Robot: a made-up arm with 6 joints. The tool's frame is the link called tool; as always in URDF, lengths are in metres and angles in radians. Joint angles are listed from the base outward.
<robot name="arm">
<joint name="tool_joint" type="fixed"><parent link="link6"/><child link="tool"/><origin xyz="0.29 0.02 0" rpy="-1.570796 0 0"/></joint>
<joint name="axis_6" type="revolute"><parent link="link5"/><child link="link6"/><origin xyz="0.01 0.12 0.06" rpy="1.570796 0 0"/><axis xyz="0 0 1"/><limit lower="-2.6" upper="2.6"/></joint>
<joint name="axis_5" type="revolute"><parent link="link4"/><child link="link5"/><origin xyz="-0.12 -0.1 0.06" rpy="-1.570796 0 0"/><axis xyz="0 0 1"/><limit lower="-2.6" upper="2.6"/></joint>
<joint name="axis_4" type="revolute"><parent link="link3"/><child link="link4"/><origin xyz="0.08 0.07 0.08" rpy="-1.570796 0 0"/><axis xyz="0 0 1"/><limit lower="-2.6" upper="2.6"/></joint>
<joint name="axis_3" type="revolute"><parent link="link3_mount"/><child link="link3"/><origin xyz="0.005 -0.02 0.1" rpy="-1.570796 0 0"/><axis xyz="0 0 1"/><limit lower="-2.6" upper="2.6"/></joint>
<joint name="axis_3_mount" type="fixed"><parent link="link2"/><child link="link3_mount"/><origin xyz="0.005 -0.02 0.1"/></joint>
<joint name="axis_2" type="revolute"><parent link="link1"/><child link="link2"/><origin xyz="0.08 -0.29 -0.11" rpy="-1.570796 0 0"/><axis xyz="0 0 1"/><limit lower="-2.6" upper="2.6"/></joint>
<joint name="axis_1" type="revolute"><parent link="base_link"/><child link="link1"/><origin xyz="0 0 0.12"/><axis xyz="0 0 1"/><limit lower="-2.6" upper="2.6"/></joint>
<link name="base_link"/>
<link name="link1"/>
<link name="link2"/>
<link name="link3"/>
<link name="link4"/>
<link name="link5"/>
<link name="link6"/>
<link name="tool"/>
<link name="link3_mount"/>
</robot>
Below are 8 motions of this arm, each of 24 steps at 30 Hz.
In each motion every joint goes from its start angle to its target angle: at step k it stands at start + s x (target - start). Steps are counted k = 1, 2, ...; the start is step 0. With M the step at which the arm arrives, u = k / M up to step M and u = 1 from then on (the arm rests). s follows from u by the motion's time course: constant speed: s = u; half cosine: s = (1 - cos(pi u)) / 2; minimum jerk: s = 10 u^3 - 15 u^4 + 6 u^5.
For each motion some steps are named. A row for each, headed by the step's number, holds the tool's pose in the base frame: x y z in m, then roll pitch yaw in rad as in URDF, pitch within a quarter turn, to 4 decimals.
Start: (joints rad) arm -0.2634 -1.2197 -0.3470 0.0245 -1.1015 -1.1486
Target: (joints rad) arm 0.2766 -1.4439 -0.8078 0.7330 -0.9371 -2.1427
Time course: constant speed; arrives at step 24
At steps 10, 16, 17, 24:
10: 0.4734 -0.0968 0.1296 0.5136 -0.0259 0.1197
16: 0.4543 0.0506 0.1239 0.3321 0.0315 0.4760
17: 0.4472 0.0727 0.1208 0.2992 0.0472 0.5303
24: 0.3783 0.1990 0.0846 0.0554 0.1978 0.8549

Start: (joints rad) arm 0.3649 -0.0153 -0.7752 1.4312 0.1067 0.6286
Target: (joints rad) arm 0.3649 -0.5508 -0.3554 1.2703 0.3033 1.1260
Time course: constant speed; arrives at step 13
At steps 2, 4, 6, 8, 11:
2: 0.0618 -0.1051 0.0695 -2.8029 -0.9297 -2.3311
4: 0.0454 -0.1146 0.0480 -2.7434 -0.7947 -2.4224
6: 0.0320 -0.1217 0.0236 -2.7062 -0.6574 -2.4895
8: 0.0221 -0.1265 -0.0032 -2.6824 -0.5193 -2.5418
11: 0.0146 -0.1293 -0.0461 -2.6620 -0.3126 -2.6031

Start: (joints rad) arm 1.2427 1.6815 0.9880 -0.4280 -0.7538 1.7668
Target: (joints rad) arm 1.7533 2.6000 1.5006 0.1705 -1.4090 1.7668
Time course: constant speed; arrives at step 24
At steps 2, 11, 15, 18, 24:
2: 0.2429 0.2183 -0.0882 -1.8566 0.4306 1.1407
11: 0.1819 0.2300 -0.1122 -2.2593 0.7106 1.4846
15: 0.1528 0.2328 -0.1208 -2.3931 0.8496 1.6677
18: 0.1297 0.2333 -0.1270 -2.4610 0.9561 1.8308
24: 0.0803 0.2275 -0.1399 -2.4343 1.1566 2.3032

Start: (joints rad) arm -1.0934 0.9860 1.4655 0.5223 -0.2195 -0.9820
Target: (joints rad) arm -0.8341 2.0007 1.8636 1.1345 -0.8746 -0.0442
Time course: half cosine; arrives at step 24
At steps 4, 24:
4: -0.4067 -0.0928 -0.0617 -0.9066 0.1038 -3.0115
24: 0.0666 -0.3412 0.2551 -2.0450 -0.5404 -0.9232

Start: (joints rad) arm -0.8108 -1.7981 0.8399 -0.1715 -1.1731 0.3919
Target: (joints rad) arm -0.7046 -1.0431 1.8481 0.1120 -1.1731 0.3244
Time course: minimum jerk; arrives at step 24
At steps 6, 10, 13, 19, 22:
6: -0.2650 -0.3547 -0.1438 1.4199 0.5182 -2.6625
10: -0.2426 -0.3000 -0.2222 1.1486 0.6977 -2.8266
13: -0.2290 -0.2182 -0.2729 0.8074 0.7937 -3.1173
19: -0.2135 -0.0610 -0.2888 0.2738 0.7150 2.6212
22: -0.2103 -0.0341 -0.2837 0.2076 0.6772 2.5426

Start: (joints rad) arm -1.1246 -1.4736 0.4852 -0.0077 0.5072 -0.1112
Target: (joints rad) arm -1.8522 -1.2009 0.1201 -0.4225 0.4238 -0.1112
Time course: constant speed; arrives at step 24
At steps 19, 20, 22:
19: -0.0487 -0.2494 0.1486 -0.2376 -0.7933 -1.3240
20: -0.0546 -0.2506 0.1443 -0.2367 -0.7628 -1.3492
22: -0.0669 -0.2522 0.1353 -0.2345 -0.7017 -1.4004

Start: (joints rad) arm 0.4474 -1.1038 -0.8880 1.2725 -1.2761 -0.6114
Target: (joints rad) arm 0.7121 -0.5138 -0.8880 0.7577 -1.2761 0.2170
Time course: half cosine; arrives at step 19
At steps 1, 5, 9, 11, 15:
1: 0.3195 0.0554 0.4014 1.1995 -1.1581 0.4005
5: 0.3596 0.0544 0.3745 1.3272 -1.0618 0.2187
9: 0.4144 0.0548 0.3169 1.3738 -0.8934 0.0277
11: 0.4320 0.0562 0.2861 1.3401 -0.8239 -0.0368
15: 0.4435 0.0613 0.2426 1.2330 -0.7569 -0.1085

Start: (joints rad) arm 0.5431 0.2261 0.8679 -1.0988 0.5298 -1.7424
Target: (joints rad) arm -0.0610 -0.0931 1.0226 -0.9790 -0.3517 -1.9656
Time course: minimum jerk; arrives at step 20
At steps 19, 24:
19: -0.0235 0.1473 -0.0866 -2.9330 0.2533 1.9028
24: -0.0232 0.1473 -0.0868 -2.9326 0.2534 1.9013

